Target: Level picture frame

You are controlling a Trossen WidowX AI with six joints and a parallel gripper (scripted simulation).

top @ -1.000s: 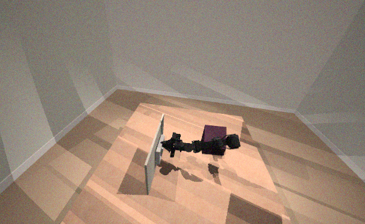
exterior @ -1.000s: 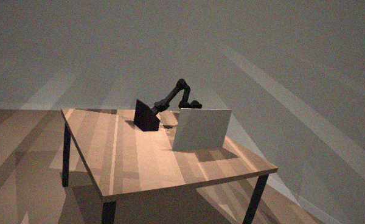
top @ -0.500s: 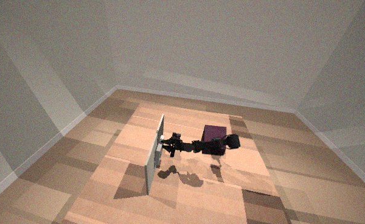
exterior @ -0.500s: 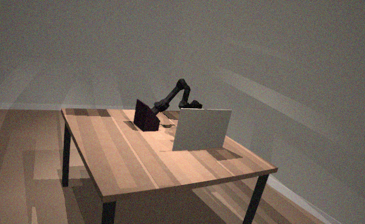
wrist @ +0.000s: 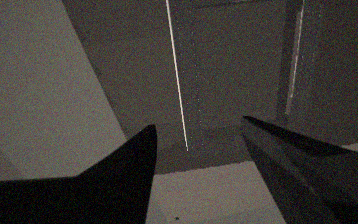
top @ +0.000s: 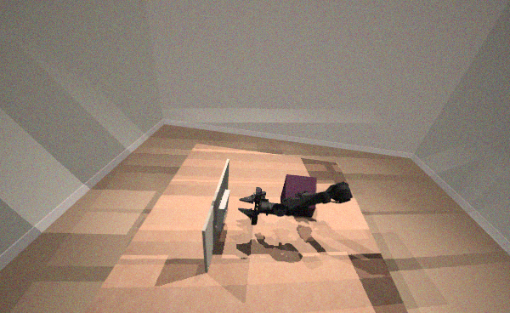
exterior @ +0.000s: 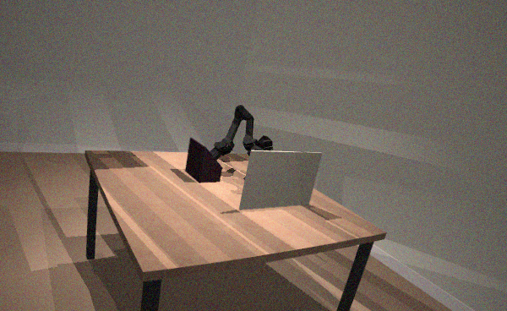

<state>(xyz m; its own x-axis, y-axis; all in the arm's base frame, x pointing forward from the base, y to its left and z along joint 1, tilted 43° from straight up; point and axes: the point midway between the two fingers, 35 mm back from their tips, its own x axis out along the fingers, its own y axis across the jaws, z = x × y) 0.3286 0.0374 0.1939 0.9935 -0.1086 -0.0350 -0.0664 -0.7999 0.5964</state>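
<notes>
Now: gripper tip 80 mm short of the picture frame, 50 mm above it and 10 mm to the left of it. From my gripper tip the other things lie so: grey wall panel (90 mm ahead, 60 mm below, 10 mm to the right).
</notes>
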